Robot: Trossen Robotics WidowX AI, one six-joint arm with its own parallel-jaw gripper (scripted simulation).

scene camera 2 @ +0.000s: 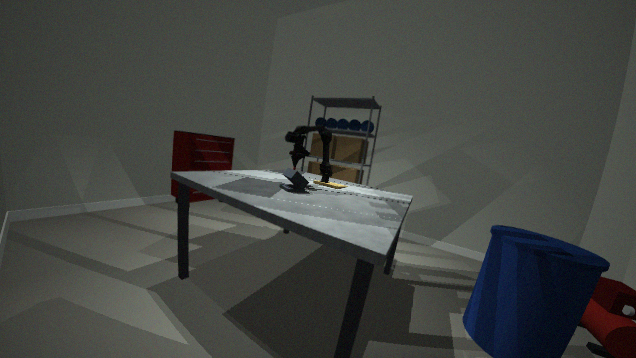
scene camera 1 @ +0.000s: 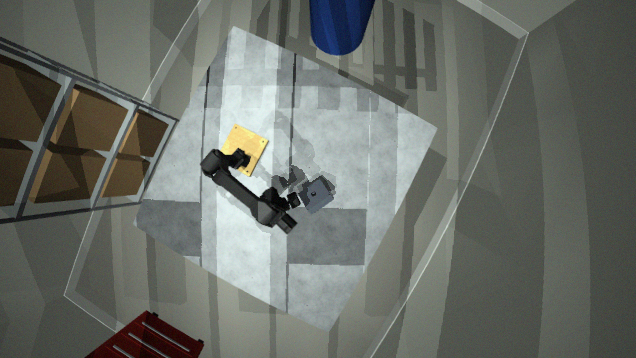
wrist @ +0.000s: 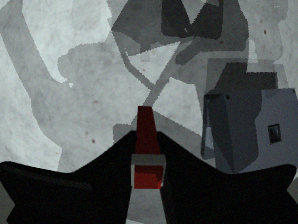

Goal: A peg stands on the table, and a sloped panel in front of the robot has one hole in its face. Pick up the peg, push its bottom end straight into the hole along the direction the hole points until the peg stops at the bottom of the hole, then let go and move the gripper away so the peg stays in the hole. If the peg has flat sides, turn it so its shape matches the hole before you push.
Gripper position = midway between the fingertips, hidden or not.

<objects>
My gripper (wrist: pixel 145 137) holds a red peg.
</objects>
